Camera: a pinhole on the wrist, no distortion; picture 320 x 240 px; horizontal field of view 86.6 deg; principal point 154.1 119.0 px. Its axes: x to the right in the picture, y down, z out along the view. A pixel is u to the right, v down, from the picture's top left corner.
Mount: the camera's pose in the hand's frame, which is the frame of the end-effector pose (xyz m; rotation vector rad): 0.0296 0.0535 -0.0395 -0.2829 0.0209 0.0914
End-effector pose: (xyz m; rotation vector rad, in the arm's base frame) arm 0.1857 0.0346 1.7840 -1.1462 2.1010 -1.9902
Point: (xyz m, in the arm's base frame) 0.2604 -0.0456 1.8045
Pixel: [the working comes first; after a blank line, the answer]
In the camera's frame: -0.0467 -0.1317 0.1069

outside the picture
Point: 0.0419 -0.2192 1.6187
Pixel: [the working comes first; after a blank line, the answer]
In the camera's frame: 0.1395 0.1021 0.2588

245.6 186.0
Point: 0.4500 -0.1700 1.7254
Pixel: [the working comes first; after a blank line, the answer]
In the camera's frame: -0.1640 -0.1909 0.3079

63.7 13.8
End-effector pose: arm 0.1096 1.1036 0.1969 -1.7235 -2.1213 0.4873
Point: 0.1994 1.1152 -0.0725
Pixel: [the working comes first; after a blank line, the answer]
In the camera's frame: -0.0459 0.0889 0.2650

124.7 176.0
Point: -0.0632 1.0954 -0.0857
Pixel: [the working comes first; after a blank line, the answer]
In the camera's frame: -0.0407 -0.1647 0.3368

133.6 36.0
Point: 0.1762 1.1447 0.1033
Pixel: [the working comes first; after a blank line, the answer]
In the camera's frame: -0.0057 0.0304 0.0998

144.4 170.7
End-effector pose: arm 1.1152 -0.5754 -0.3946 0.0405 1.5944 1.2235
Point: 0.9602 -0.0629 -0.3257
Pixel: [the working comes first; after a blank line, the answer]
In the camera's frame: 0.2993 0.2018 0.3562

296.8 215.2
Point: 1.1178 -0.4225 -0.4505
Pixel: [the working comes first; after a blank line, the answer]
In the camera's frame: 0.0892 -0.0686 0.1271

273.2 27.3
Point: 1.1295 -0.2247 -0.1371
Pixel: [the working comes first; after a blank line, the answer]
In the camera's frame: -0.0003 0.1885 0.3789

154.0 203.5
